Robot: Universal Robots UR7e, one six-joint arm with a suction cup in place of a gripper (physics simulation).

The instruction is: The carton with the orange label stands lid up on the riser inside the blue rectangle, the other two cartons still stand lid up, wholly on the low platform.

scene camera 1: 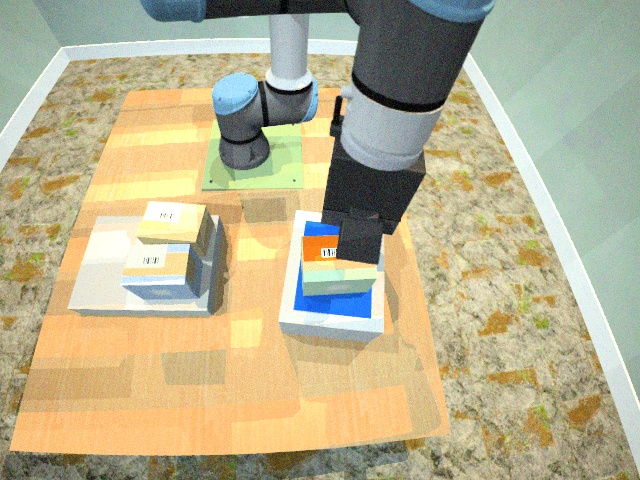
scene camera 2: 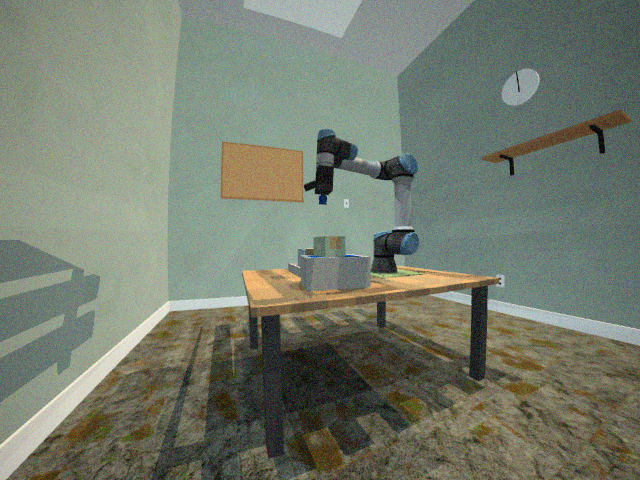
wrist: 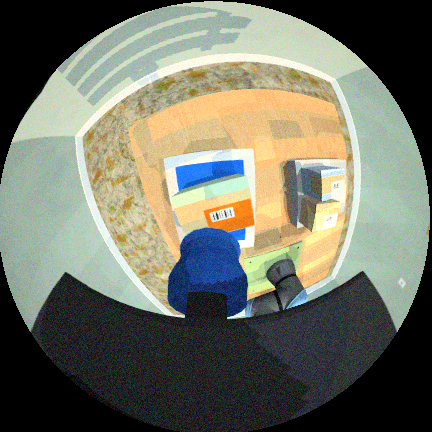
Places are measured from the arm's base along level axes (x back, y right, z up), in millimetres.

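Pixels of known places: hand, its tool point: (scene camera 2: 322, 203) (wrist: 209, 253); arm's base, origin of its link: (scene camera 1: 244, 151) (scene camera 2: 383, 271) (wrist: 279, 269).
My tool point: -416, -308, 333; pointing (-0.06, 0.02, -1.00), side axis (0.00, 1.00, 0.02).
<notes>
For each thing: its top centre in the pictures, then the offset to it from my tool point, as dx, dy, dz. Level surfaces: height alone.
- carton with the orange label, centre of its top: (wrist: 214, 210) (scene camera 1: 338, 256) (scene camera 2: 328, 236) +24, +1, -138
- riser, centre of its top: (scene camera 1: 336, 266) (wrist: 212, 205) (scene camera 2: 332, 256) +39, -3, -220
- blue rectangle, centre of its top: (scene camera 1: 336, 266) (wrist: 212, 205) +39, -3, -220
- blue-sided carton, centre of its top: (scene camera 1: 155, 264) (wrist: 334, 183) (scene camera 2: 307, 248) -28, +350, -194
- tan carton, centre of its top: (scene camera 1: 170, 220) (wrist: 327, 216) +81, +365, -212
- low platform, centre of its top: (scene camera 1: 145, 259) (wrist: 326, 190) +11, +434, -292
- wooden table, height of its surface: dz -340
The carton with the orange label (scene camera 1: 338, 284) (scene camera 2: 325, 246) (wrist: 227, 212) stands lid up on the riser (scene camera 1: 289, 310) (scene camera 2: 336, 273) (wrist: 207, 156). In scene camera 1 its visible base lies on the blue rectangle (scene camera 1: 330, 305) (wrist: 210, 175), close to its right edge; its back right part is hidden by the arm. My suction gripper (scene camera 2: 323, 202) (wrist: 210, 235) is off, holds nothing and hangs well above the carton. Its cup is hidden in scene camera 1. The blue-sided carton (scene camera 1: 155, 266) (wrist: 322, 184) and the tan carton (scene camera 1: 168, 229) (wrist: 320, 212) stand lid up on the low platform (scene camera 1: 103, 289), close together.
The wooden table (scene camera 1: 232, 403) (scene camera 2: 289, 297) (wrist: 235, 115) bears both supports. The arm's base stands on a green plate (scene camera 1: 284, 175) at the back of the table. A wall shelf (scene camera 2: 558, 136) and a cork board (scene camera 2: 262, 172) are on the walls, away from the table.
</notes>
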